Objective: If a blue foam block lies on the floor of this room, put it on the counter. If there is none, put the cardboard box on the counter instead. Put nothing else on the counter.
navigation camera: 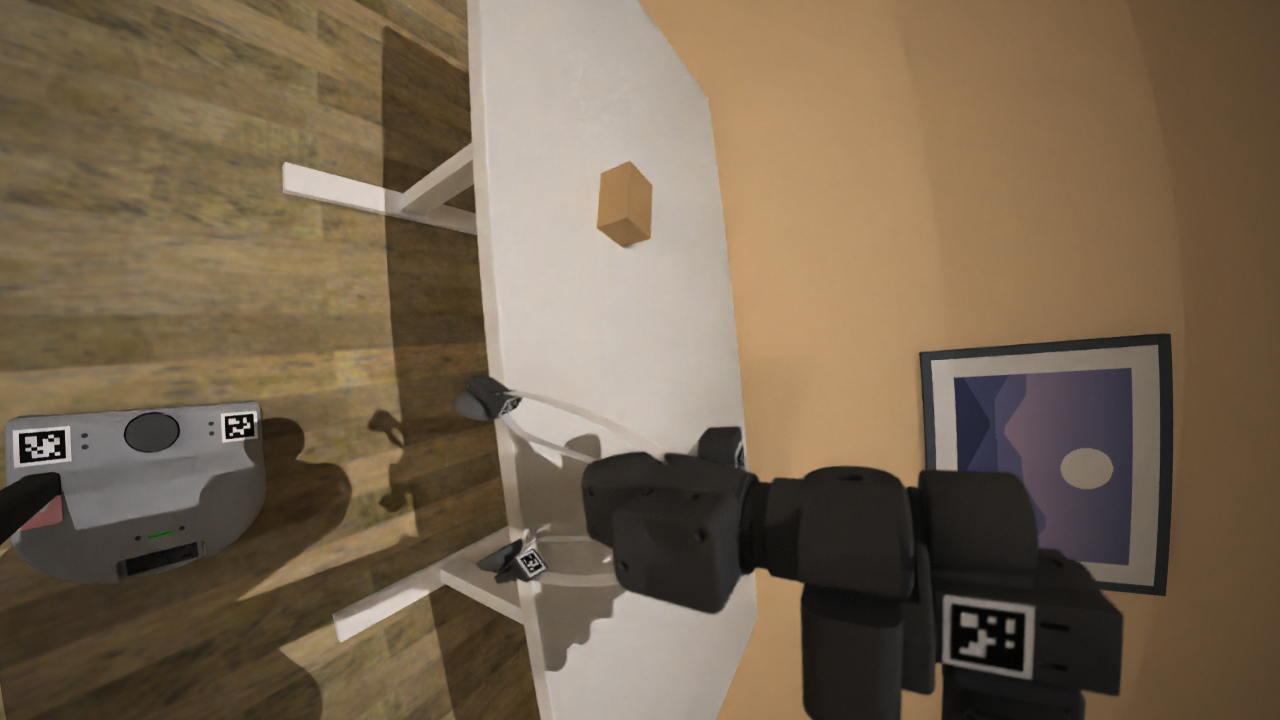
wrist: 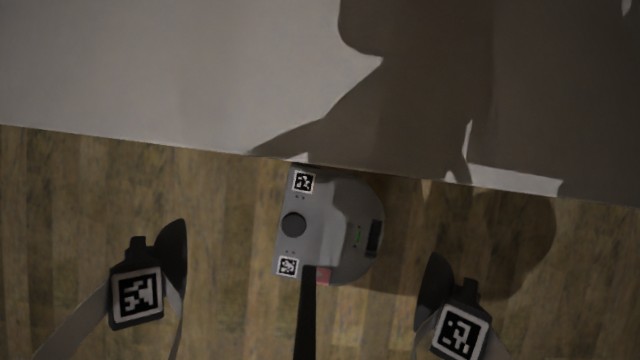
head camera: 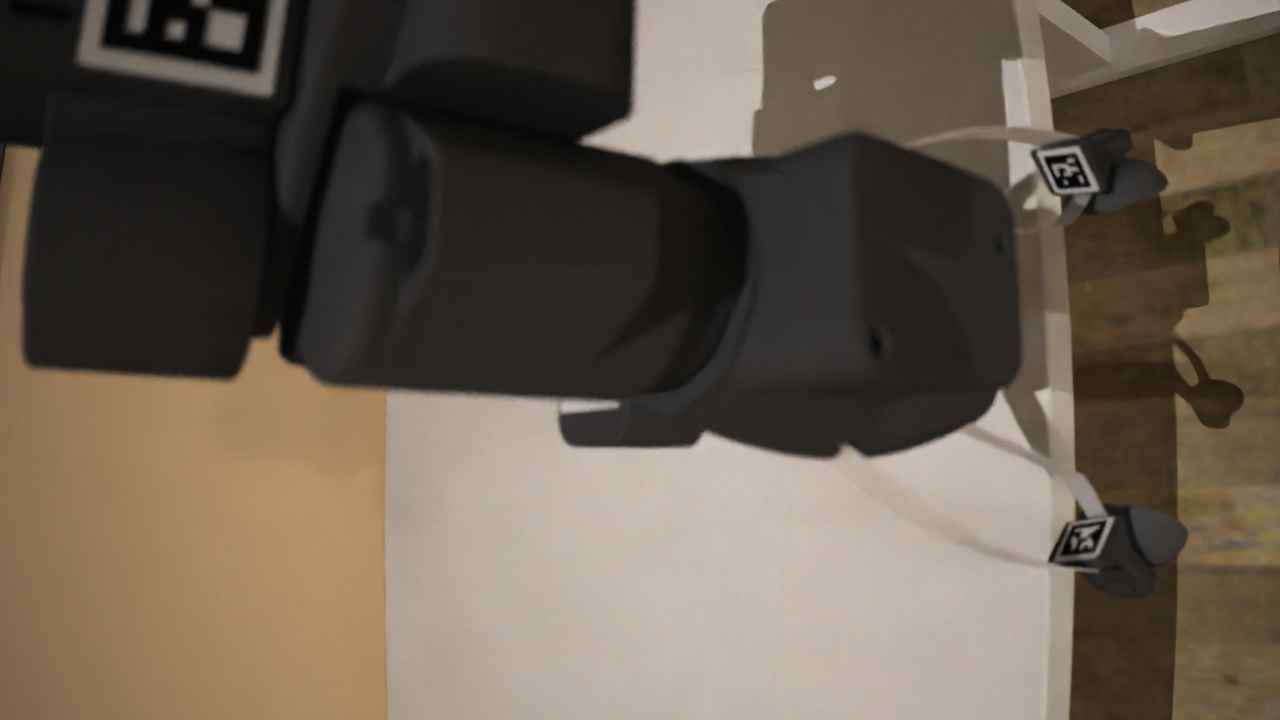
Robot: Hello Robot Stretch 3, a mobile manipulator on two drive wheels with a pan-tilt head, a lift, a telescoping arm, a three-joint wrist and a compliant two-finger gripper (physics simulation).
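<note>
A small tan cardboard box (navigation camera: pixel 624 204) stands on the white table (head camera: pixel 716 582) (navigation camera: pixel 617 331) (wrist: pixel 150 75) in the navigation view, well away from the gripper and towards the table's far end. My gripper (head camera: pixel 1154 356) (navigation camera: pixel 477 481) (wrist: pixel 305 264) is open with its fingers wide apart and empty. Its fingertips reach out past the table's long edge, above the floor, while the gripper body is over the table top. No blue foam block shows in these views. The arm and wrist hide part of the table in the head view.
My grey base (navigation camera: pixel 111 492) (wrist: pixel 330 225) stands on the wooden floor beside the table. White table legs (navigation camera: pixel 335 186) stick out under the long edge. An orange wall (head camera: pixel 196 537) (navigation camera: pixel 823 223) runs along the table's other side, with a framed picture (navigation camera: pixel 1087 528) on it.
</note>
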